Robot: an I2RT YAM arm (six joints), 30 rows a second.
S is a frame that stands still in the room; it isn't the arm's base.
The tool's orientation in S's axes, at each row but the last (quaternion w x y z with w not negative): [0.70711, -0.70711, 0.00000, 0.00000]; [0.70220, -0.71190, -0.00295, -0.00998]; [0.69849, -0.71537, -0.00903, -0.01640]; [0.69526, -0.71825, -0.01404, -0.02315]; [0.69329, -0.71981, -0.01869, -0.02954]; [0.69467, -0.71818, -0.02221, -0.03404]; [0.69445, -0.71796, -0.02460, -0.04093]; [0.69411, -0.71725, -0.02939, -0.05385]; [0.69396, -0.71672, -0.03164, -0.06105]
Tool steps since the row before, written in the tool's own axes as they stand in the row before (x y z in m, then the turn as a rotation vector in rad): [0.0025, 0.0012, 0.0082, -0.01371, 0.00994, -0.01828]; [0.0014, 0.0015, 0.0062, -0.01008, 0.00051, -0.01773]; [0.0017, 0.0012, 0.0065, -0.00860, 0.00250, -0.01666]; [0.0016, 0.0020, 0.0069, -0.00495, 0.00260, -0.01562]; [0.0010, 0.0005, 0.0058, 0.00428, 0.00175, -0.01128]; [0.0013, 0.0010, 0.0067, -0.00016, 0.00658, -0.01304]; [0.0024, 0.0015, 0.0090, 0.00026, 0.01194, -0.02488]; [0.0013, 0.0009, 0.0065, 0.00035, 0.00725, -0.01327]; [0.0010, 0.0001, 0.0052, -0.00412, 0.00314, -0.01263]
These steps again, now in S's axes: [0.0025, 0.0082, -0.0012, -0.01371, -0.01828, -0.00994]; [0.0015, 0.0062, -0.0016, -0.01025, -0.01764, -0.00045]; [0.0018, 0.0065, -0.0013, -0.00869, -0.01663, -0.00241]; [0.0018, 0.0068, -0.0021, -0.00502, -0.01564, -0.00235]; [0.0011, 0.0058, -0.0006, 0.00420, -0.01140, -0.00103]; [0.0015, 0.0066, -0.0011, 0.00013, -0.01325, -0.00614]; [0.0027, 0.0089, -0.0016, 0.00075, -0.02527, -0.01106]; [0.0016, 0.0064, -0.0009, 0.00071, -0.01352, -0.00675]; [0.0012, 0.0051, -0.0001, -0.00422, -0.01256, -0.00328]
